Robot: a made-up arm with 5 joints.
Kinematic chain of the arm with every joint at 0, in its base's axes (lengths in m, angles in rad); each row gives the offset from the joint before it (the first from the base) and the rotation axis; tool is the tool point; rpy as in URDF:
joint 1: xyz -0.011 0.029 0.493 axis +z
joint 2: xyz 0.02 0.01 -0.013 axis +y
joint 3: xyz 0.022 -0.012 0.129 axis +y
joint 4: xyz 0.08 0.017 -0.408 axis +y
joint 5: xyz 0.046 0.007 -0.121 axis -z
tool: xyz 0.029 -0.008 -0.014 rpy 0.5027 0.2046 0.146
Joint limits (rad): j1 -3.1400..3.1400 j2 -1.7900..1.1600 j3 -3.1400..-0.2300 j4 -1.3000..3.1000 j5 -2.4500..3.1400
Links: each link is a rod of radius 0.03 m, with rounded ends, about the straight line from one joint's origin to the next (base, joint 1, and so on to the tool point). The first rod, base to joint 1, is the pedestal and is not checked.
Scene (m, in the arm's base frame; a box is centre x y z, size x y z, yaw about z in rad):
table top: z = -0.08
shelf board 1: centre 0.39 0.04 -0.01 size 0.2 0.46 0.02 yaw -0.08
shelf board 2: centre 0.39 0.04 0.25 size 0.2 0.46 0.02 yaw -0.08
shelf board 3: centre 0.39 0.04 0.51 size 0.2 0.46 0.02 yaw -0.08
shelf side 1: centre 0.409 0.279 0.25 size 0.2 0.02 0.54 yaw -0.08
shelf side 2: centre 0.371 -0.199 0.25 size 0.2 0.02 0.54 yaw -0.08
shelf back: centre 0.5 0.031 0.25 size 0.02 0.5 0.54 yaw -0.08
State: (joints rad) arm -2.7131 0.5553 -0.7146 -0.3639 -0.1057
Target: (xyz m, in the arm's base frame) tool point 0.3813 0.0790 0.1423
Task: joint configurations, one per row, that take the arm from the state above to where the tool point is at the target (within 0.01 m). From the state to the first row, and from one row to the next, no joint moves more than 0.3 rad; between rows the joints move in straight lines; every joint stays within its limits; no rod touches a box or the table.
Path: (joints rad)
1: -2.4217 0.6417 -0.6454 -0.4697 -0.0300
2: -2.1303 0.7281 -0.5761 -0.5755 0.0456
3: -1.8390 0.8145 -0.5069 -0.6812 0.1213
4: -1.5476 0.9008 -0.4377 -0.7870 0.1970
5: -1.2562 0.9872 -0.3685 -0.8928 0.2726
6: -0.9648 1.0736 -0.2992 -0.9986 0.3483
7: -0.6734 1.1600 -0.2300 -1.1044 0.4239
8: -0.4264 0.9216 -0.3655 -0.8937 0.1774
9: -0.1794 0.6831 -0.5010 -0.6830 -0.0692
10: 0.0676 0.4447 -0.6365 -0.4723 -0.3157

